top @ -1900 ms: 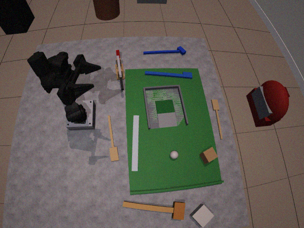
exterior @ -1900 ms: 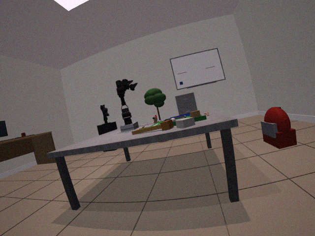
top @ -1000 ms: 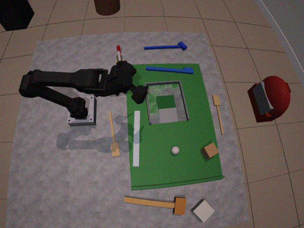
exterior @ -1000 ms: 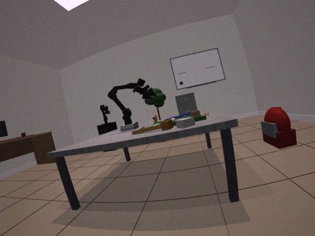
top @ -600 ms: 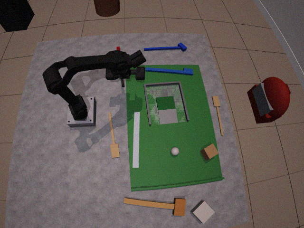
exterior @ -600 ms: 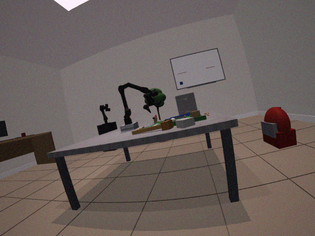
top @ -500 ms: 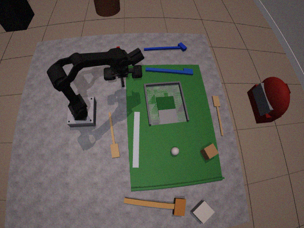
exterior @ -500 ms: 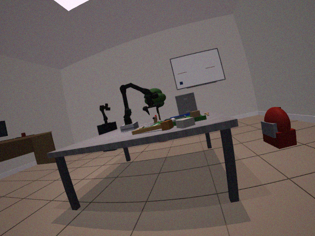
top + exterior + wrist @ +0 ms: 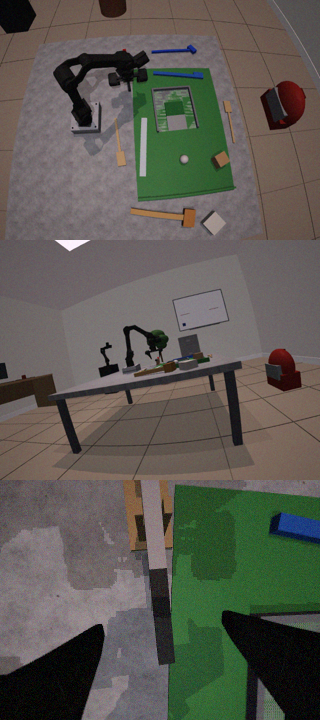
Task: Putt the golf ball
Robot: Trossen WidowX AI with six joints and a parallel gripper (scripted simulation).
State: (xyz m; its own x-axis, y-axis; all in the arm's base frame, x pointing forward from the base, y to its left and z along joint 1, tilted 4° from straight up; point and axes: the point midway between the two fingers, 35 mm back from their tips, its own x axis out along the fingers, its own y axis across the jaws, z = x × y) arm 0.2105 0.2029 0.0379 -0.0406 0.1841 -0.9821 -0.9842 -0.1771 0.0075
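Right now my gripper tip is 8 cm short of the white strip, 32 cm to the left of it and 7 cm above it. From my gripper tip the other things lie so: red putter 2 cm behind, 11 cm to the left, 2 cm below; tan block 46 cm ahead, 40 cm to the right, 5 cm below; white golf ball 28 cm ahead, 39 cm to the right, 6 cm below.
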